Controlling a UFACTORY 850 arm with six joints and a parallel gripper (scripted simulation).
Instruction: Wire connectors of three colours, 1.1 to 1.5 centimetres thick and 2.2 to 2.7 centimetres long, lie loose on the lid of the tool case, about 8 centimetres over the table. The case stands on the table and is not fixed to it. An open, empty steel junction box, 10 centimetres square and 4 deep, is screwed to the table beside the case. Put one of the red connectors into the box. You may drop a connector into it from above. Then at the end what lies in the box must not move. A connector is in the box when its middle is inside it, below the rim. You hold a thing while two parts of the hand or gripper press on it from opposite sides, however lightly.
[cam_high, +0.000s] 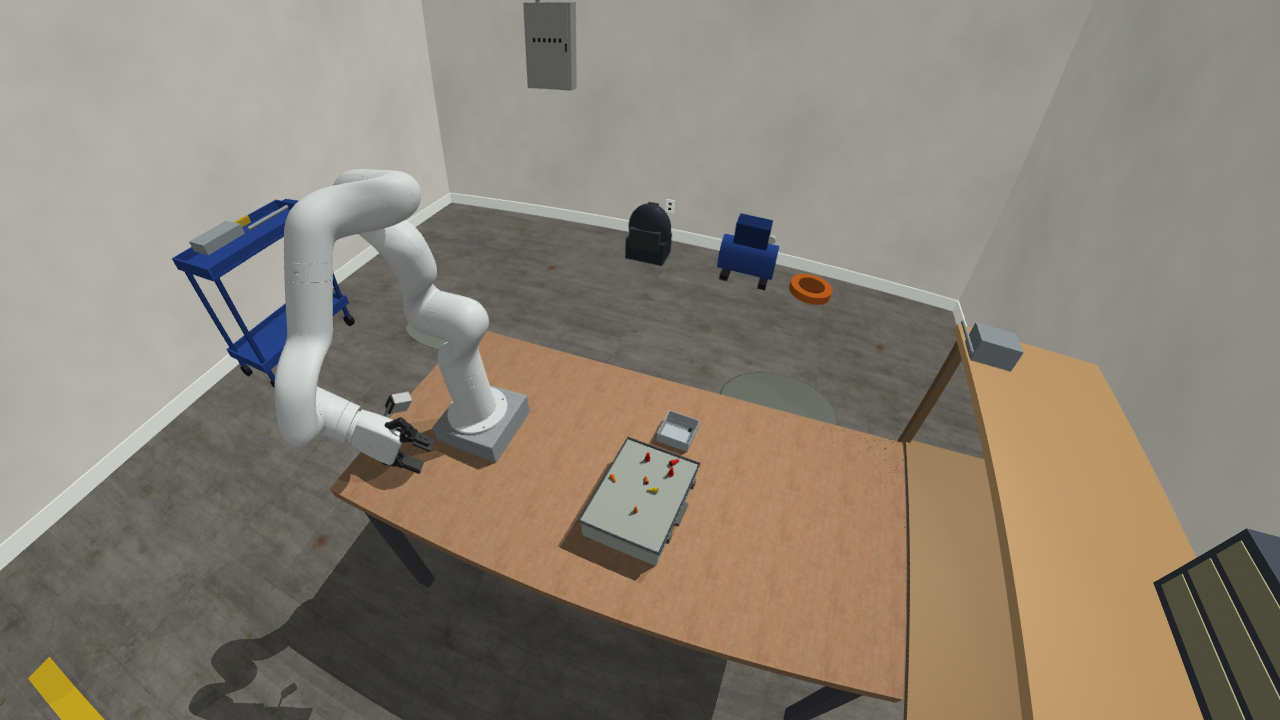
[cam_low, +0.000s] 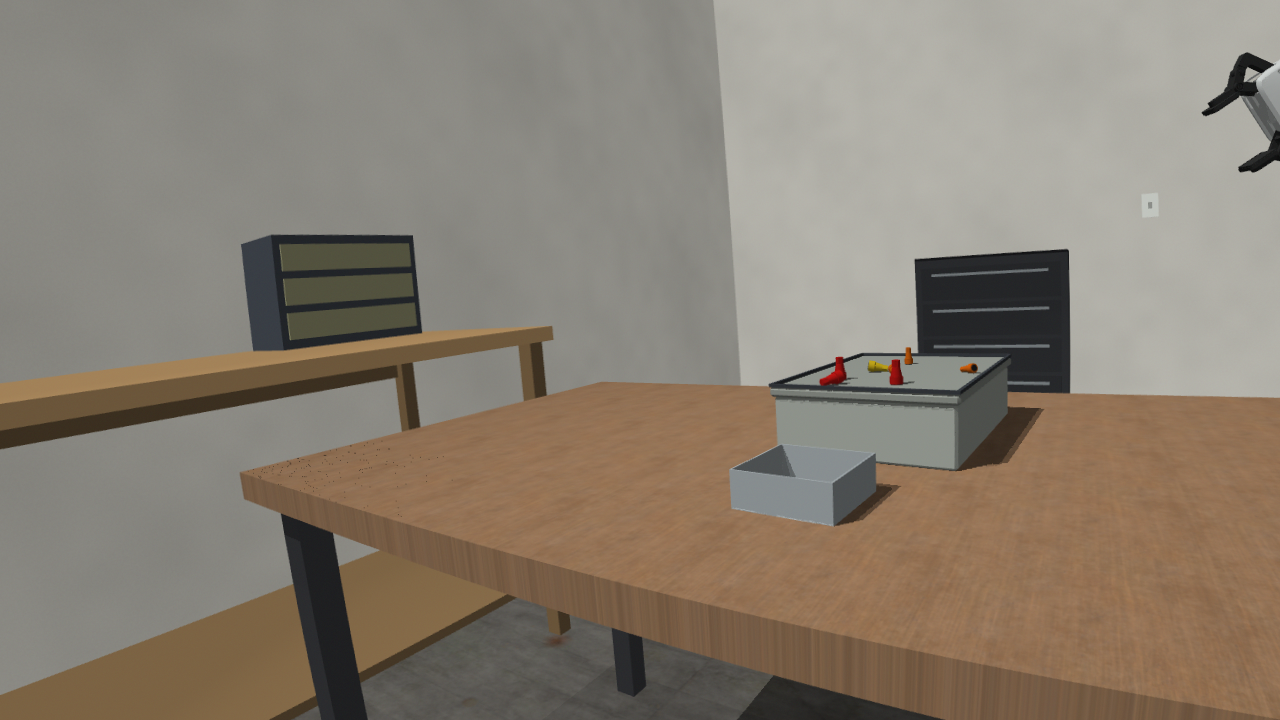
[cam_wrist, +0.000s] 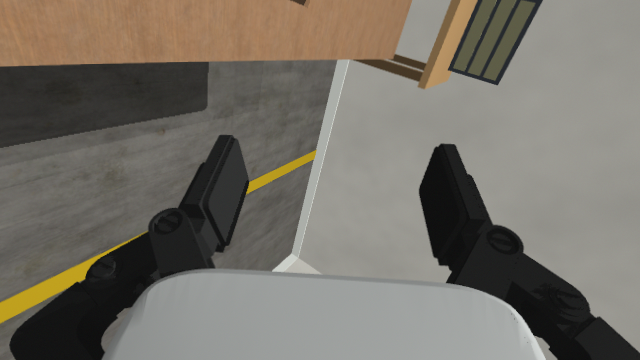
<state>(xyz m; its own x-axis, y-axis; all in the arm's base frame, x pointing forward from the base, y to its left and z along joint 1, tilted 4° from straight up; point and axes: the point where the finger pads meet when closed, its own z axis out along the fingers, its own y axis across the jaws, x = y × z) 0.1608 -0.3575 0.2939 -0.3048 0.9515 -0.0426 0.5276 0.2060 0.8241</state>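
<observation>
My hand is 44 cm short of the yellow connector, 28 cm above it and 27 cm to the right of it. Also, from my hand: grey tool case: 42 cm ahead, 30 cm below, 26 cm to the left.
</observation>
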